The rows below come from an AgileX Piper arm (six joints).
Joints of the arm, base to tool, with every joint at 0 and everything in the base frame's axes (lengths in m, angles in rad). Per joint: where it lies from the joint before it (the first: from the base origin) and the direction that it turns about. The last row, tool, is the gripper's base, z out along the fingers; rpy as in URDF.
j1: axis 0 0 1 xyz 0 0 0.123
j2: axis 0 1 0 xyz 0 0 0
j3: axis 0 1 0 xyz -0.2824 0 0.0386
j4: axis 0.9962 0 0.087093 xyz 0.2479 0 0.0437
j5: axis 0 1 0 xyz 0 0 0
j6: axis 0.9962 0 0.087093 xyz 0.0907 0 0.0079
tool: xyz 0 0 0 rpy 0 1.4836 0
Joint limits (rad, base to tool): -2.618..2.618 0..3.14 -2.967..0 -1.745..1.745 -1.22..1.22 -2.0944..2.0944
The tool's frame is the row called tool.
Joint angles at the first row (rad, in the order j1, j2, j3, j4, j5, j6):
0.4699, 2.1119, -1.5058, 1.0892, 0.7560, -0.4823
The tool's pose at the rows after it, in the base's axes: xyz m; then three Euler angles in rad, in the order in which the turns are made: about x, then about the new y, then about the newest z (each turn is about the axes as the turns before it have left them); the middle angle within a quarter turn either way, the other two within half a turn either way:
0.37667, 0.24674, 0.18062, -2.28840, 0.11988, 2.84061
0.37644, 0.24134, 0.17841, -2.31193, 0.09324, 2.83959
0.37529, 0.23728, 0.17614, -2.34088, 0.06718, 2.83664
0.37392, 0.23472, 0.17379, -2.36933, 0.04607, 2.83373
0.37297, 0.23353, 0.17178, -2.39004, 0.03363, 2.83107
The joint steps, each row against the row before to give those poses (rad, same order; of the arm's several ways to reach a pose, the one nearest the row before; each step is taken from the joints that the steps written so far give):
-0.0156, -0.0006, 0.0002, -0.0339, 0.0366, 0.0081
-0.0116, 0.0012, -0.0002, -0.0380, 0.0306, 0.0144
-0.0066, 0.0006, -0.0001, -0.0437, 0.0260, 0.0192
-0.0024, 0.0012, -0.0001, -0.0401, 0.0186, 0.0194
0.0002, 0.0018, -0.0002, -0.0276, 0.0091, 0.0134

